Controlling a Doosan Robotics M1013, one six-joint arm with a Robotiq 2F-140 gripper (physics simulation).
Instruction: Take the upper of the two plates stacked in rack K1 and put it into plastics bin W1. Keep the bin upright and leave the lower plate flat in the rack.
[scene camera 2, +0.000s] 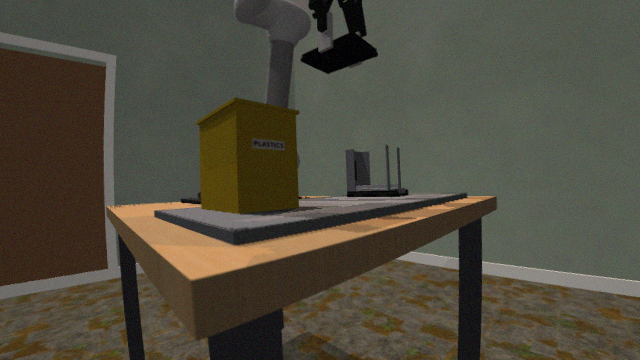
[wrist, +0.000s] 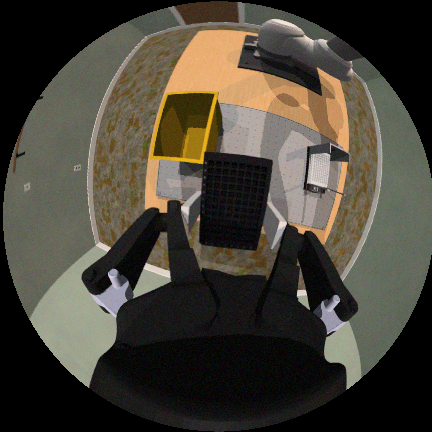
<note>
In view: the gripper (wrist: 232, 206), a yellow plastics bin W1 (scene camera 2: 248, 150), a black plate (scene camera 2: 347, 50) and a grey perforated board (scene camera 2: 251, 235).
The yellow plastics bin W1 is seen too in the wrist view (wrist: 188, 123). The black plate shows as well in the wrist view (wrist: 234, 188).
</note>
